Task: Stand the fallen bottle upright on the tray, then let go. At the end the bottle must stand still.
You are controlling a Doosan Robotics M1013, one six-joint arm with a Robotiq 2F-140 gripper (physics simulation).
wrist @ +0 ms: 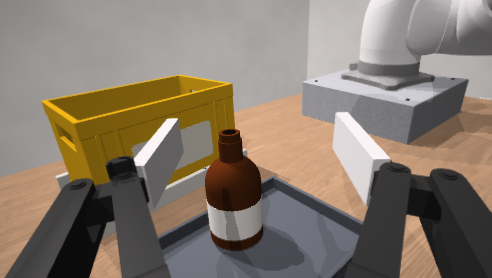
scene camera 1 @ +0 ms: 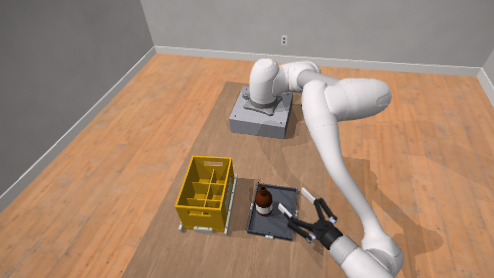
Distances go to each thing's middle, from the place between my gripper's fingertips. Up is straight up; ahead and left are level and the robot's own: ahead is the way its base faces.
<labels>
Now: the brown bottle (wrist: 233,187) 130 mm to the right of my hand, 130 mm below it and 30 mm behind it. Round my hand: yellow crate (scene camera 1: 204,199) (370 mm to the right, 120 mm below, 40 mm ahead); then dark grey tray (scene camera 1: 275,224) (200 mm below, 80 mm to the right, 40 mm behind).
</labels>
